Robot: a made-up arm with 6 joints.
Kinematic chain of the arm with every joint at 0, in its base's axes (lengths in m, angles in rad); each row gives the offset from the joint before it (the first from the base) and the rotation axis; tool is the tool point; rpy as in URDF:
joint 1: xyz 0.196 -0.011 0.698 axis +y
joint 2: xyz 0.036 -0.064 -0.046 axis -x
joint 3: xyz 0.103 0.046 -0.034 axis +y
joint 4: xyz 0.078 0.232 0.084 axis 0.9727 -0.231 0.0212
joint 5: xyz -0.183 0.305 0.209 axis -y
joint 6: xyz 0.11 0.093 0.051 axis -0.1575 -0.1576 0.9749
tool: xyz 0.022 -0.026 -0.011 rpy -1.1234 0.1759 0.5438
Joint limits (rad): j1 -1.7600..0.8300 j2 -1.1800..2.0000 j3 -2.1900..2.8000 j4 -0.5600..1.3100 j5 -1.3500..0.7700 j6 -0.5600..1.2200
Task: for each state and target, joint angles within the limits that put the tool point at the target. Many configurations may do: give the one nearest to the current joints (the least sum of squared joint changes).
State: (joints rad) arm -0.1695 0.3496 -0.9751 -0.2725 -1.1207 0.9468
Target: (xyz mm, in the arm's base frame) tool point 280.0 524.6 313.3
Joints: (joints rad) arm -0.0434 0.5390 -1.0060 -0.2459 -1.1466 0.9601
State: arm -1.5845 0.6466 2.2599 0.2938 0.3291 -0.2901
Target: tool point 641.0 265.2 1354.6
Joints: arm -1.7600 0.6193 2.0791 0.2099 0.6102 -0.1880
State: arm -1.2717 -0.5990 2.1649 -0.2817 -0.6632 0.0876
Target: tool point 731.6 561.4 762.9
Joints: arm -0.9250 0.1222 2.2362 -0.0603 0.0912 0.3523
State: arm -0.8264 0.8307 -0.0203 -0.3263 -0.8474 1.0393
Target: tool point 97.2 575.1 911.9
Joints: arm -0.9791 0.0506 -0.1248 0.2300 -0.7316 1.0000
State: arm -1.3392 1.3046 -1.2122 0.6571 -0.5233 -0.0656
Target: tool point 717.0 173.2 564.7
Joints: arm -1.7600 1.4393 -0.9693 0.6925 -0.6554 -0.0918
